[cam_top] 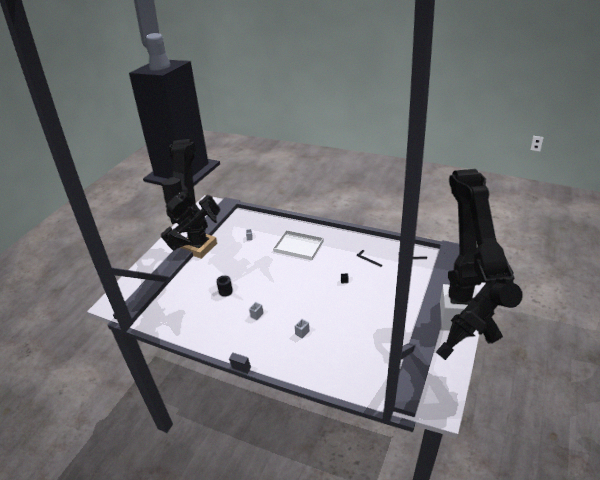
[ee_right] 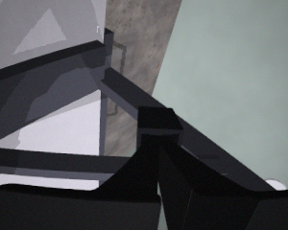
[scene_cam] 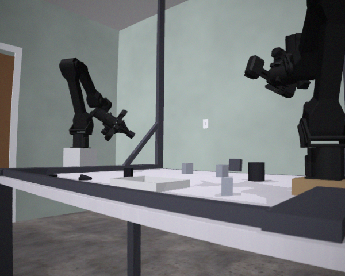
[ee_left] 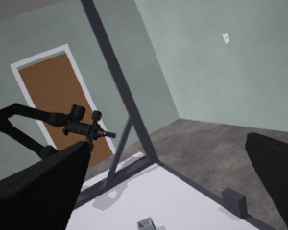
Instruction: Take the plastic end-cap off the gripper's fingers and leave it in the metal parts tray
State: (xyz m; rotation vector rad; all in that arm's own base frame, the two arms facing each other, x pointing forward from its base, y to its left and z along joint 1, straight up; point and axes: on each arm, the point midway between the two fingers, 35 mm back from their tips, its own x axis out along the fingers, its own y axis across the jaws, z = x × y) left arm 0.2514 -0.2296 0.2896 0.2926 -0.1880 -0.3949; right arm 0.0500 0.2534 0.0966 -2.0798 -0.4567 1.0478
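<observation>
Right now the black plastic end-cap is 30 mm behind my right hand, 20 mm below it and 10 mm to the left of it. From my right hand the other things lie so: metal parts tray (640 mm to the left, 400 mm ahead, 190 mm below); then black hex key (440 mm ahead, 390 mm to the left, 190 mm below); then black cylinder (760 mm to the left, 170 mm below, 90 mm ahead).
</observation>
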